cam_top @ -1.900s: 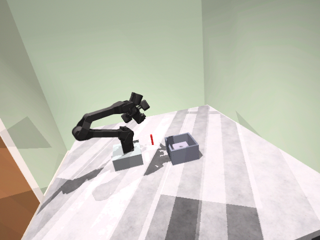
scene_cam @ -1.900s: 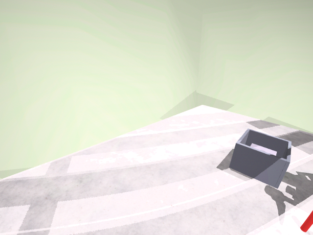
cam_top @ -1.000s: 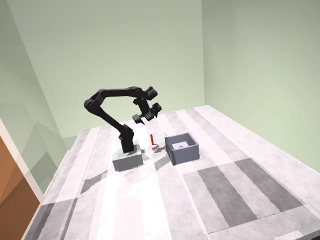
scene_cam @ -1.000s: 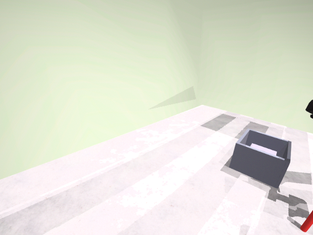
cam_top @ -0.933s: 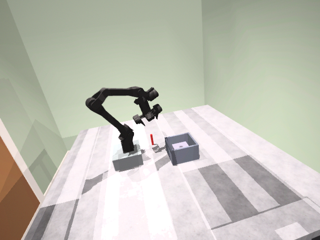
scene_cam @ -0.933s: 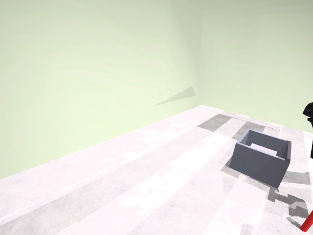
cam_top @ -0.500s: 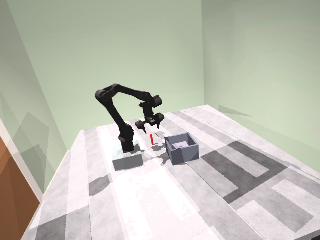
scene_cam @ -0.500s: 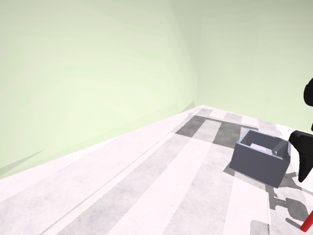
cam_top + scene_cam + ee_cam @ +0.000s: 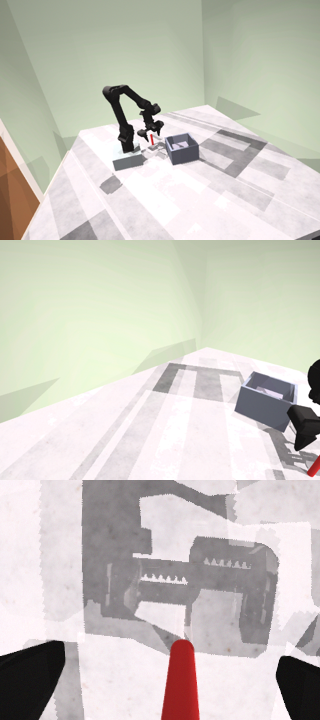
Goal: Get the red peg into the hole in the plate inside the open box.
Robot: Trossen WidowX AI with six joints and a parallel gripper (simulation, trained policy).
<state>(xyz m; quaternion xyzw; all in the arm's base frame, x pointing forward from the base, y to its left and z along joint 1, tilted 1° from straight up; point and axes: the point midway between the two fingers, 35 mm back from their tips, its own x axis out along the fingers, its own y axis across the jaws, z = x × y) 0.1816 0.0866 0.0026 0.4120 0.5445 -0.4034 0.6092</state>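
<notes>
Right now my gripper tip is 1 cm past the red peg, 1 cm to the right of it and 1 cm above it. Also, from my gripper tip: grey box: 12 cm ahead, 19 cm to the right, 2 cm below.
</notes>
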